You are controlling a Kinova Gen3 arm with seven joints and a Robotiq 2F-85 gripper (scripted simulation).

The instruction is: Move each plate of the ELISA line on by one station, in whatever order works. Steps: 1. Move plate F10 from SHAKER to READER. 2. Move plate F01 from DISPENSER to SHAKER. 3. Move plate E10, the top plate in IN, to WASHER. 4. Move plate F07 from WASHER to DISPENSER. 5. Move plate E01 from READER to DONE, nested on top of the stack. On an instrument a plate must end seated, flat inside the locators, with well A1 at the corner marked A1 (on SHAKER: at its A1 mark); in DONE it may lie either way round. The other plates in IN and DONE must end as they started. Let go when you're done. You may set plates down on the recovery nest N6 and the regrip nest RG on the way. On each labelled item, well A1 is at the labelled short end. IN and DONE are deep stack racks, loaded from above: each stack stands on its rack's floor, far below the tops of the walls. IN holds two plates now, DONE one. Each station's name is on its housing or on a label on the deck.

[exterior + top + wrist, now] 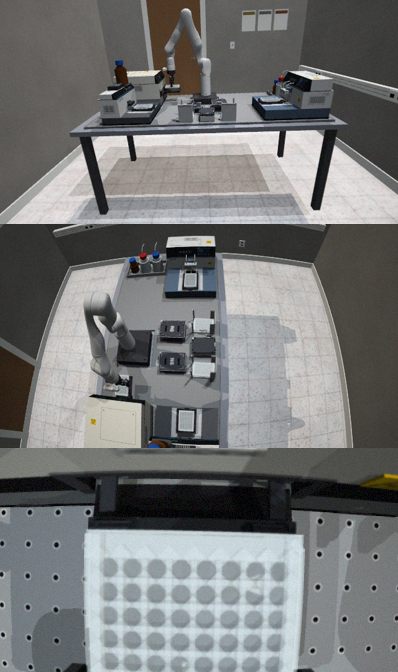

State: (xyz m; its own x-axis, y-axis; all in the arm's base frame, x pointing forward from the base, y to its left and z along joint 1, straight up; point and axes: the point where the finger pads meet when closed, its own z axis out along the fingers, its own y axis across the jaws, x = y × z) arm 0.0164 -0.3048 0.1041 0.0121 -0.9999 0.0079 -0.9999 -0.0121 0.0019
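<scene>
Right now the dark pull-out tray is 50 mm below my hand. From my hand the other things lie so: washer nest (370 mm ahead, 780 mm to the left, 60 mm below); regrip nest (270 mm ahead, 410 mm to the left, 90 mm below).
</scene>
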